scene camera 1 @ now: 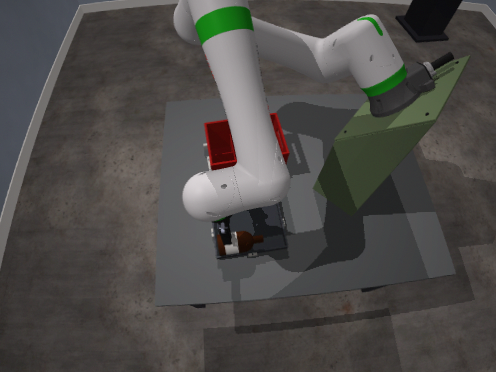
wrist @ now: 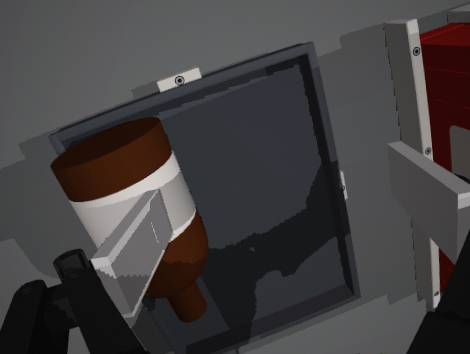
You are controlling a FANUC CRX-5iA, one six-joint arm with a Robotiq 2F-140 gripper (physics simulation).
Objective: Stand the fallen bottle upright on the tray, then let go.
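Pixels of known places: gripper, fingertip midpoint: [wrist: 274,192]; arm's base, origin of the base link: [scene camera 1: 395,101].
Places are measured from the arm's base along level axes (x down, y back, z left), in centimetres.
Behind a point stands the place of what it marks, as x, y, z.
Note:
The brown bottle [scene camera 1: 245,241] @(36.7, -47.6, 17.9) [wrist: 117,170] @(36.6, -55.6, 15.4) with a white label lies on its side in the dark tray [scene camera 1: 272,231] @(43.9, -36.7, 14.7) [wrist: 328,125] @(41.8, -50.4, 1.5), along one long wall. In the scene view its neck points right; in the wrist view its base is at upper left and its neck points down. My gripper [scene camera 1: 223,230] [wrist: 274,192] @(35.1, -51.1, 8.1) is open wide and empty, above the tray. In the wrist view one finger overlaps the bottle's label and shoulder, and the other is beyond the tray, over the red bin's side. The arm hides part of the tray and most of the gripper in the scene view.
A red bin [scene camera 1: 220,142] @(39.7, -47.4, -25.1) [wrist: 445,90] @(39.6, -50.0, -7.4) stands behind the tray, with a pale rail [wrist: 409,80] @(42.1, -50.9, -6.2) along its near side. A large green slanted block [scene camera 1: 380,165] @(10.1, -7.5, 13.6) stands to the right on the grey table [scene camera 1: 185,280] @(44.5, -70.5, 24.6). Small pale brackets edge the tray.

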